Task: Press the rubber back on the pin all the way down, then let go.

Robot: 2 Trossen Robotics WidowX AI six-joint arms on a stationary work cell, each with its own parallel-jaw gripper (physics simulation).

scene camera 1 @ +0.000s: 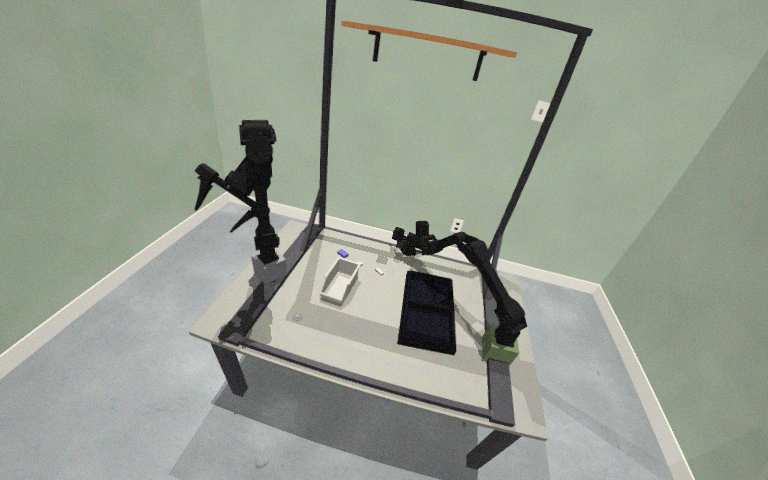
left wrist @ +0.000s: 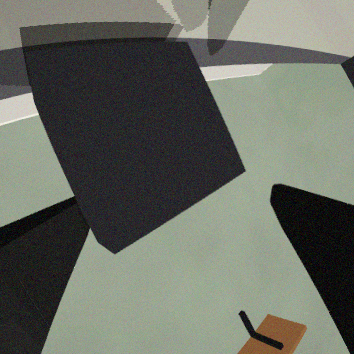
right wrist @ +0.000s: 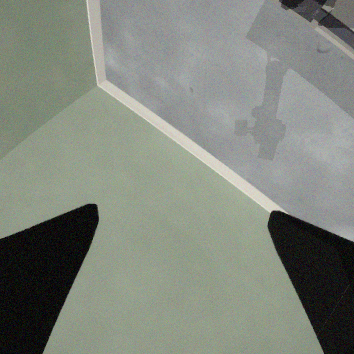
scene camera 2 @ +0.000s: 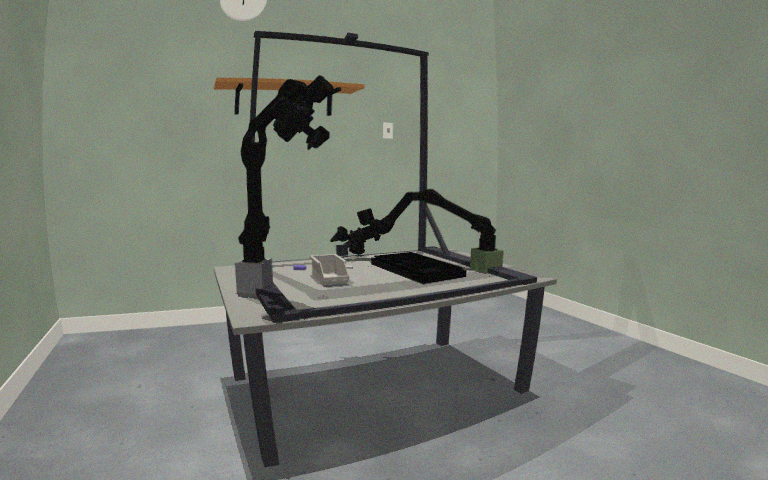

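Seen in the pictures: left gripper, between the fingertips: [scene camera 2: 336, 243]; right gripper, between the fingertips: [scene camera 1: 213, 221] [right wrist: 185, 215] [scene camera 2: 296, 139]; left arm's base, origin of its link: [scene camera 1: 504, 338] [scene camera 2: 487, 249]; right arm's base, origin of its link: [scene camera 1: 268, 257] [scene camera 2: 253, 260].
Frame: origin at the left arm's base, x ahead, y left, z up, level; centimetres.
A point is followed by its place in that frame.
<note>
The pin and its rubber back are too small to tell in these views. A dark square block [scene camera 2: 341, 249] {x 46.0, y -47.9, z -4.9 cm} [left wrist: 140, 135] {x 44.6, y -47.8, z -5.1 cm} stands at the back of the table [scene camera 1: 351, 339] {x 52.7, y 11.1, z -8.6 cm}; in the left wrist view it looms large and covers part of one finger. My left gripper [scene camera 1: 396, 243] {x 47.2, y -51.7, z -2.8 cm} [scene camera 2: 342, 243] {x 47.2, y -51.7, z -2.8 cm} is open and empty, low over the back of the table, close to this block; whether they touch I cannot tell. My right gripper [scene camera 1: 214, 220] {x 86.9, y 23.8, z 39.6 cm} [right wrist: 185, 215] {x 86.9, y 23.8, z 39.6 cm} is open and empty, high up at the left, beyond the table's edge.
A pale open bin [scene camera 1: 333, 301] {x 64.4, y -2.2, z -6.7 cm} [scene camera 2: 334, 280] {x 66.4, y -2.4, z -6.5 cm}, a purple block [scene camera 1: 342, 253] {x 70.8, y -31.3, z -7.4 cm} [scene camera 2: 299, 267] {x 71.2, y -30.8, z -7.7 cm} and a small white piece [scene camera 1: 379, 271] {x 51.4, y -26.3, z -7.9 cm} lie on the table's back half. A black tray [scene camera 1: 427, 346] {x 26.1, y 6.9, z -6.5 cm} lies to their right. Dark frame posts [scene camera 1: 327, 113] {x 87.1, y -47.8, z 50.1 cm} [scene camera 2: 423, 141] {x 3.5, y -46.7, z 46.7 cm} rise at the back.
</note>
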